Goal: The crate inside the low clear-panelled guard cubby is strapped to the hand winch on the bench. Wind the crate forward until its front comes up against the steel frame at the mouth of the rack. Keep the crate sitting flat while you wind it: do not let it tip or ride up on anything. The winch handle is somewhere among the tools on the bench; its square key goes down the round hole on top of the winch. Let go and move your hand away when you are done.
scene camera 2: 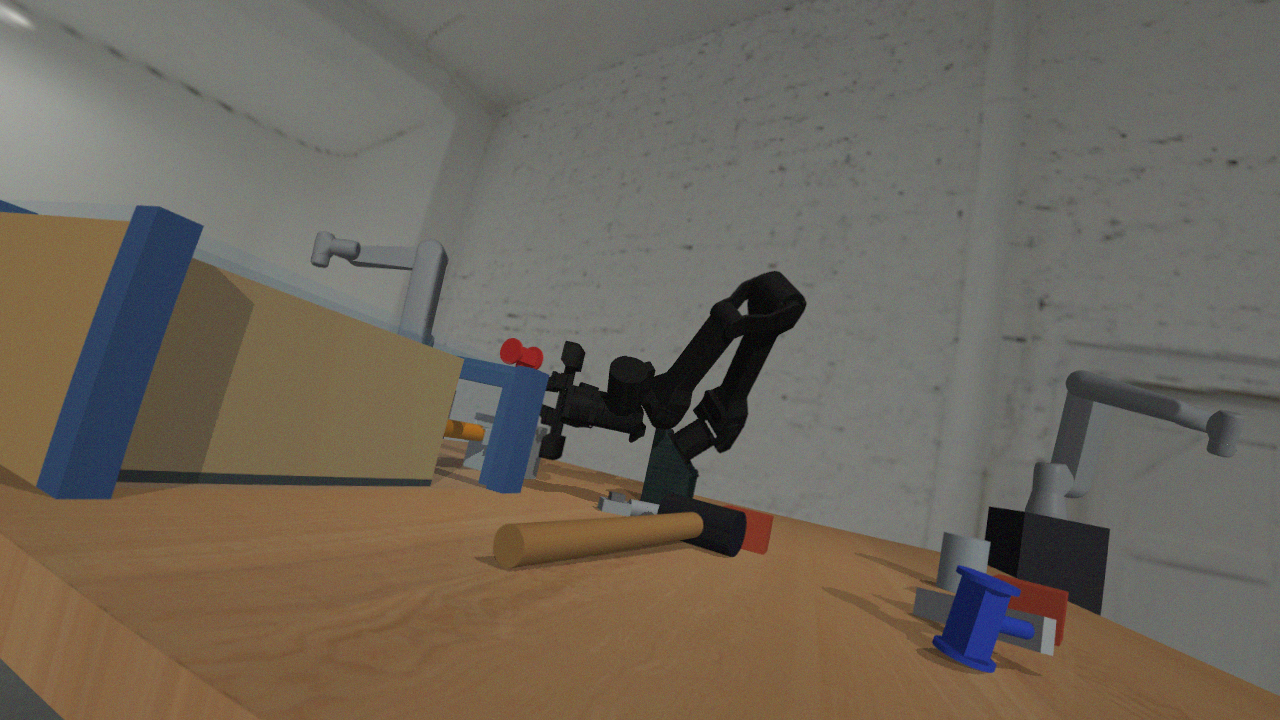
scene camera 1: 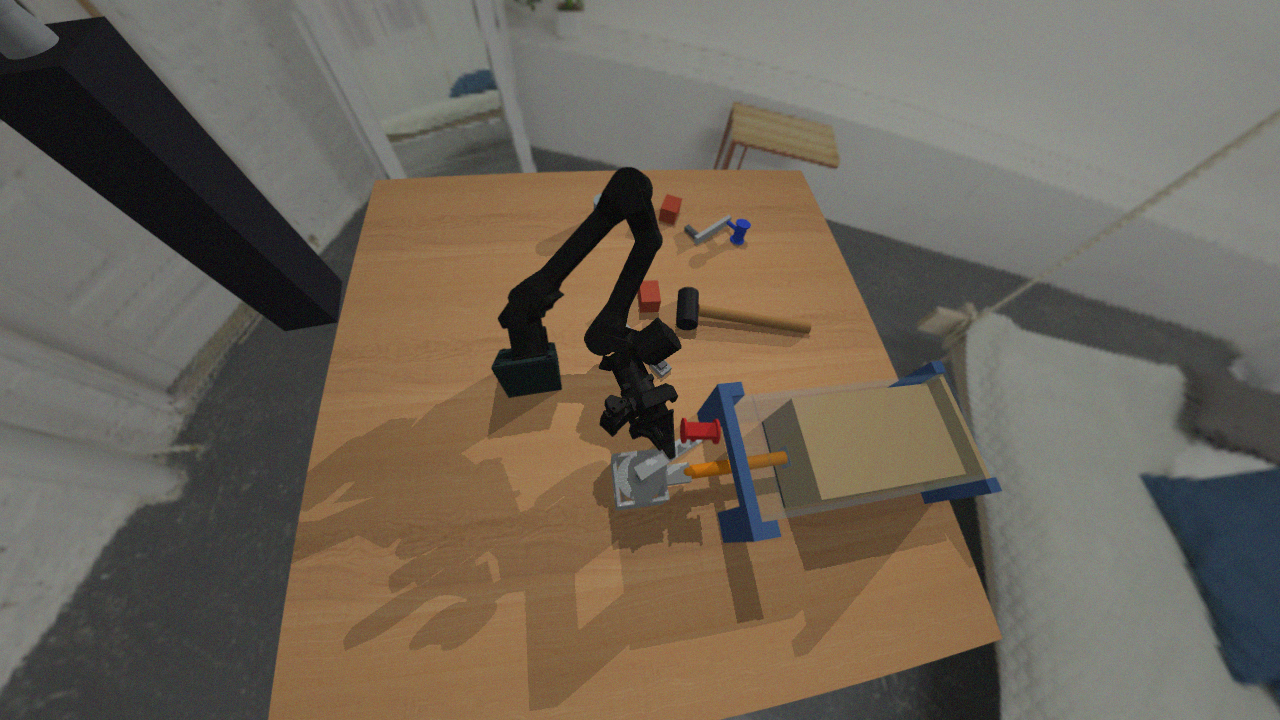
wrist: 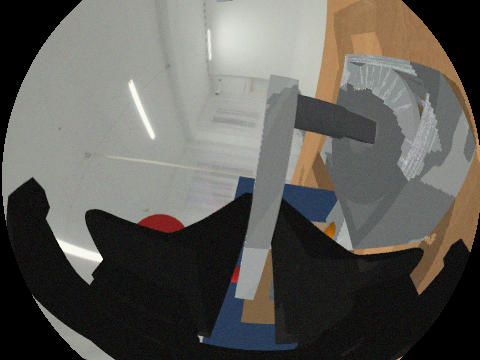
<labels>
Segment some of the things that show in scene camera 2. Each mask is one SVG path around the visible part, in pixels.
The gripper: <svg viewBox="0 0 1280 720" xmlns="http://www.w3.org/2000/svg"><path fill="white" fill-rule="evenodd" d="M565 341L561 360L565 365L564 373L560 374L553 371L551 377L548 378L545 390L556 393L559 391L556 407L554 409L542 404L539 414L541 417L540 424L551 427L550 433L543 437L539 451L539 457L554 460L562 456L566 437L561 436L563 424L575 428L592 428L593 426L602 428L607 392L598 391L598 387L580 382L579 386L573 385L575 373L582 370L585 351L580 344Z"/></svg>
A wooden-handled hammer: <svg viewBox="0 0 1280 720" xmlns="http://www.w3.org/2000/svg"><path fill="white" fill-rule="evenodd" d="M747 518L743 511L732 508L728 509L669 493L662 500L657 515L504 524L495 533L493 549L498 563L505 568L537 563L543 564L674 541L683 541L700 548L706 548L734 557L739 552L745 539Z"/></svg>
</labels>
